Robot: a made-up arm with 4 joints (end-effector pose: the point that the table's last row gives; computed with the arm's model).
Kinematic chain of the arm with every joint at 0, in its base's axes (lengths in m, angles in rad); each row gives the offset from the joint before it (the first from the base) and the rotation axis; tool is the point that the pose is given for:
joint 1: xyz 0 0 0.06 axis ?
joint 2: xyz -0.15 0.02 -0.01 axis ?
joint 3: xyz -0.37 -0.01 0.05 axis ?
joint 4: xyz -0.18 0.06 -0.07 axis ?
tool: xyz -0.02 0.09 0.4
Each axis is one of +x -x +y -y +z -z.
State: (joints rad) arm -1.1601 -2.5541 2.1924 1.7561
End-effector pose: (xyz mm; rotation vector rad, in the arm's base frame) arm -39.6 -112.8 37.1 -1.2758 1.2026 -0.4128
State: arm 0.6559 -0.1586 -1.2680 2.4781
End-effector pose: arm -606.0 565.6 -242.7 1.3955 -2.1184 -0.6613
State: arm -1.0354 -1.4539 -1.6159 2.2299
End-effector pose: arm -291.5 -782.8 -175.0 1.4076 -1.1712 1.1932
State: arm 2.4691 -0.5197 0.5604 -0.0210
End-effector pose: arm 744.2 307.3 369.2 -0.0478 0.6245 -1.8533
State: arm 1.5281 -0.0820 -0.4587 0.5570
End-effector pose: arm 30.0 734.5 415.0 0.2765 -0.5006 -1.9319
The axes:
joint 1: -z
joint 2: +x
joint 3: +z
joint 4: +x

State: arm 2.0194 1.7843 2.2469 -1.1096
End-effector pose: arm 362.6 660.4 -408.9 -1.7983 -1.5765 -0.7558
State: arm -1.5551 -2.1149 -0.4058 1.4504
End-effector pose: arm -253.0 -828.7 186.7 -0.2049 -0.8347 1.5567
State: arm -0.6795 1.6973 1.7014 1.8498
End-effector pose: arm -167.5 -27.5 -106.0 -1.5100 -0.6892 -1.6956
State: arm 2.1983 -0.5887 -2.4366 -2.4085
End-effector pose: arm -90.0 310.7 -220.1 -1.2168 -1.5547 0.6861
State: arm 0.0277 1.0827 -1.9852 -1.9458
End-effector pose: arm -67.2 248.8 -56.5 -0.5258 2.0333 -0.1313
